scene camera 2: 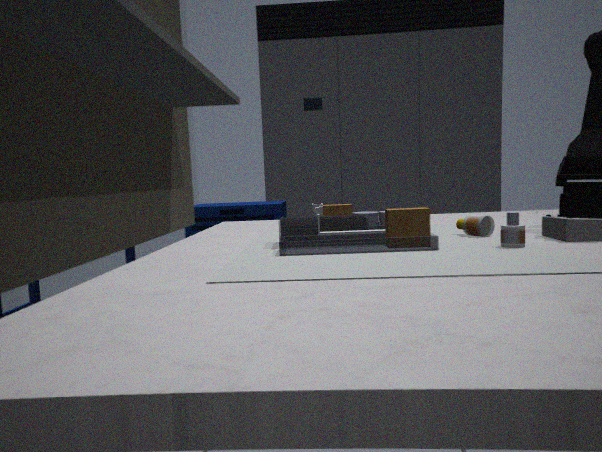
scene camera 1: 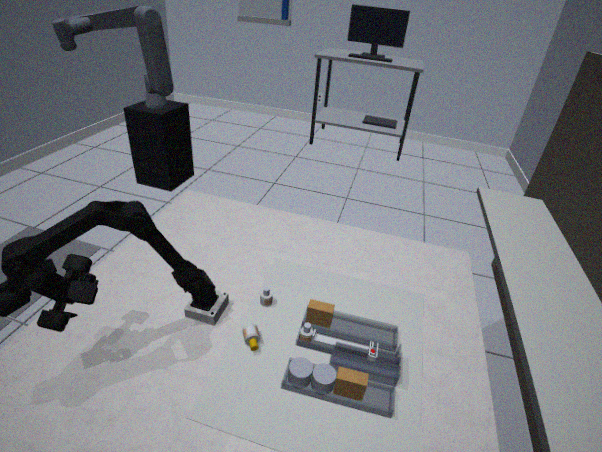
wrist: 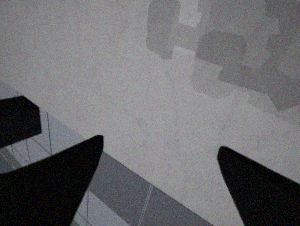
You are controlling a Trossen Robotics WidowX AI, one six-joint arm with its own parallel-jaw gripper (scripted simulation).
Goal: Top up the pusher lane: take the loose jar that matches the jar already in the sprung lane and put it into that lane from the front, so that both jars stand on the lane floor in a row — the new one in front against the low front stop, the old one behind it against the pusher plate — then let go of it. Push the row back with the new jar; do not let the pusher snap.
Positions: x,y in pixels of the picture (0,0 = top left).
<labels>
my gripper: scene camera 1 82,299; wrist 161,146; not seen in scene camera 2 (out of frame)
</labels>
